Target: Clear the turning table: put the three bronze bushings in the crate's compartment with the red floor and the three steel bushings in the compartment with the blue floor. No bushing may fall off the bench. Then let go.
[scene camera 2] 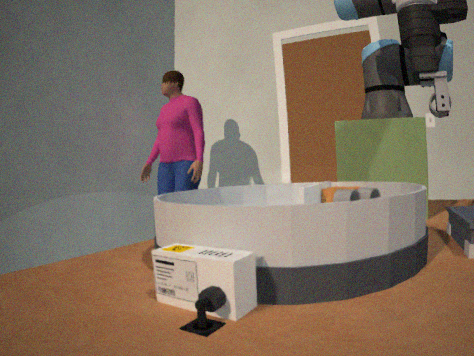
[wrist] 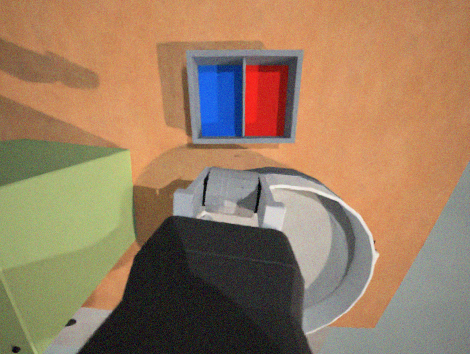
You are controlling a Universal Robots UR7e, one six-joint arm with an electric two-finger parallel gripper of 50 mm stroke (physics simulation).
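Pixels of known places: gripper, fingertip midpoint: [scene camera 2: 443,113] [wrist: 233,181]; arm's base at its link origin: [scene camera 2: 387,123].
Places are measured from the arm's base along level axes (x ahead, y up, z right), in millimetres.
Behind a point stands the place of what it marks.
My gripper [scene camera 2: 440,104] @[x 364, y -27, z -120 mm] [wrist: 233,181] @[x 364, y -27, z -120 mm] is shut on a steel bushing [wrist: 232,187] @[x 363, y 5, z -127 mm], a grey cylinder lying crosswise between the fingers, high above the bench. In the wrist view it shows beyond the turning table's [scene camera 2: 290,235] @[x 661, y -171, z 63 mm] [wrist: 317,240] @[x 564, y -190, z 68 mm] near side, below the crate [scene camera 2: 464,225] @[x 423, y -206, z -143 mm] [wrist: 245,140] @[x 384, y -193, z -141 mm]. The crate's blue floor [wrist: 220,100] @[x 332, y -237, z -210 mm] is at left and its red floor [wrist: 266,100] @[x 422, y -237, z -216 mm] at right; no bushings show in either. In the scene view, two steel bushings [scene camera 2: 345,195] @[x 352, y -162, z 67 mm] [scene camera 2: 369,193] @[x 331, y -161, z 24 mm] and orange bronze [scene camera 2: 327,193] @[x 335, y -160, z 105 mm] show over the table's rim; the rest is hidden.
A white baffle [scene camera 2: 306,192] @[x 404, y -151, z 126 mm] stands inside the table's wall. A white labelled box [scene camera 2: 225,285] @[x 717, y -208, z 104 mm] and a small black device [scene camera 2: 211,299] @[x 731, y -219, z 111 mm] stand in front. The green pedestal [scene camera 2: 382,150] @[x 134, y -77, z 10 mm] [wrist: 65,215] @[x 136, y -79, z -37 mm] is beside the bench. A person [scene camera 2: 180,130] stands behind.
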